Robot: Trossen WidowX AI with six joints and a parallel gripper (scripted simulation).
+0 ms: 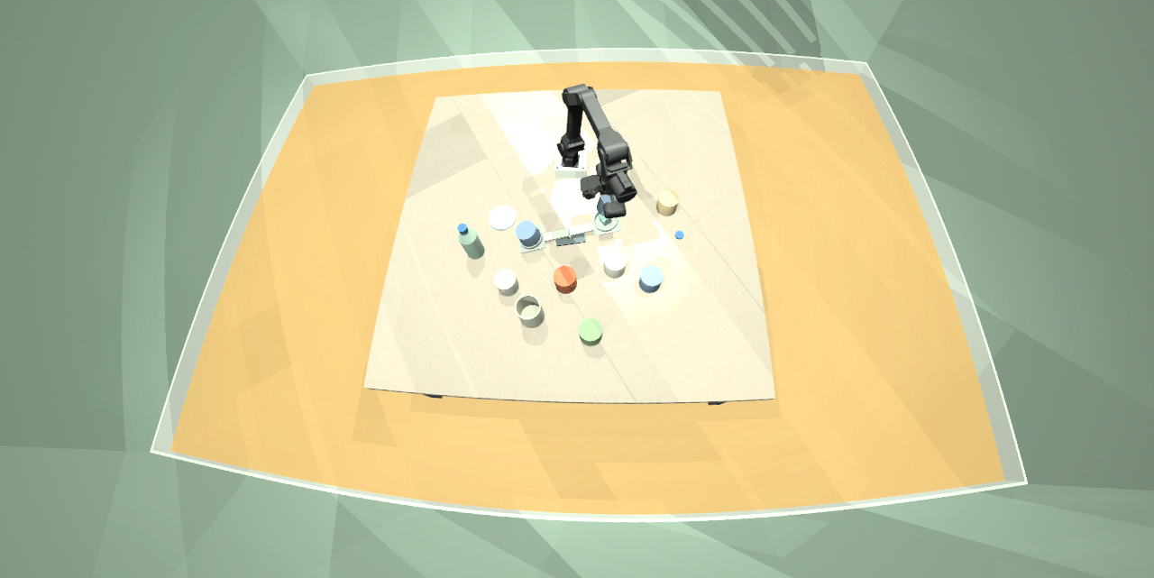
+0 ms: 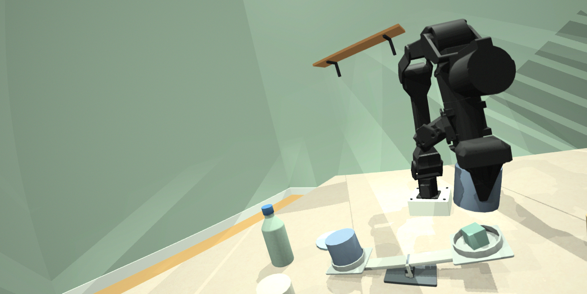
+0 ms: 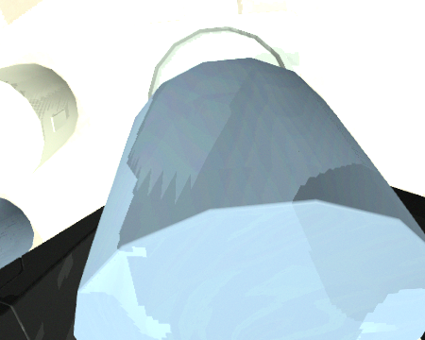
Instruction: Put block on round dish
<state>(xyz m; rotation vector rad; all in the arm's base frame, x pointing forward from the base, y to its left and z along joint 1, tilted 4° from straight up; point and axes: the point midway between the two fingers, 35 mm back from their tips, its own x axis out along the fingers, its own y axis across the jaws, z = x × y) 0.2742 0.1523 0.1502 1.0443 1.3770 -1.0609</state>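
Now: gripper tip 38 cm to the left of the white round dish, 17 cm above it and 3 cm past it. Round my gripper tip: tan cylinder: 19 cm to the left, 13 cm below, 13 cm behind; bottle: 45 cm to the right, 11 cm ahead, 6 cm below; balance beam: 13 cm to the right, 13 cm below, 3 cm ahead.
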